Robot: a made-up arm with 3 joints. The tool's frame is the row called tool. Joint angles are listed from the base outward. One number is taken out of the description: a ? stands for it. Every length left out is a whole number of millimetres.
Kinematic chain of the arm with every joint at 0, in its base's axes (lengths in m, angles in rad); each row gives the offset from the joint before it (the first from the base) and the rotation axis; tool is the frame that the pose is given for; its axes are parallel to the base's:
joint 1: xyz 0 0 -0.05 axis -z
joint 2: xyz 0.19 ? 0 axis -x
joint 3: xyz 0 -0.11 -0.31 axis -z
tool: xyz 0.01 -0.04 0
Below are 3 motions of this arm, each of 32 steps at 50 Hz.
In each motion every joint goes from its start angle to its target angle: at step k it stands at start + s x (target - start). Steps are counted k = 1, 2, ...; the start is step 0. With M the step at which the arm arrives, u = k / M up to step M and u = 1 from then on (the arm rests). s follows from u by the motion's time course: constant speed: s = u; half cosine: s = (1 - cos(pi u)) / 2; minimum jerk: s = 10 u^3 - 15 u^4 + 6 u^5.
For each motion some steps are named. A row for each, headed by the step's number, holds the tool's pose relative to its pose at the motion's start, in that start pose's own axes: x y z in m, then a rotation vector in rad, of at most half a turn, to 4 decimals.
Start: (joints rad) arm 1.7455 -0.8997 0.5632
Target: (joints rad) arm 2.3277 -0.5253 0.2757
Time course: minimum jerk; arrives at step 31
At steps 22, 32:
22: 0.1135 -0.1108 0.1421 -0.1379 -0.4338 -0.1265
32: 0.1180 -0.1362 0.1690 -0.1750 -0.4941 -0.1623

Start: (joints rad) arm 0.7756 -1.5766 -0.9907
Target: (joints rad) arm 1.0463 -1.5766 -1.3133
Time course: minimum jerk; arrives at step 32
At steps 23, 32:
23: 0.0544 -0.0619 0.0634 -0.2114 -0.0998 0.2778
32: 0.0622 -0.0704 0.0753 -0.2484 -0.1106 0.3222

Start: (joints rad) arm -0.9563 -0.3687 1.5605
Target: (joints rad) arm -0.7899 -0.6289 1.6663
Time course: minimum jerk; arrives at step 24
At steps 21, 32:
21: -0.0617 0.0217 -0.0098 0.0676 0.2589 -0.2478
32: -0.0627 0.0223 -0.0098 0.0688 0.2632 -0.2517

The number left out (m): 0.06
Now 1 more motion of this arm.
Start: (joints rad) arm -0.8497 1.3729 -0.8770
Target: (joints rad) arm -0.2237 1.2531 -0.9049
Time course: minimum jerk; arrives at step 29
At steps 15, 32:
15: -0.0580 0.0836 -0.0657 0.2910 0.1568 -0.0612
32: -0.1123 0.1710 -0.0927 0.5437 0.2906 -0.1327

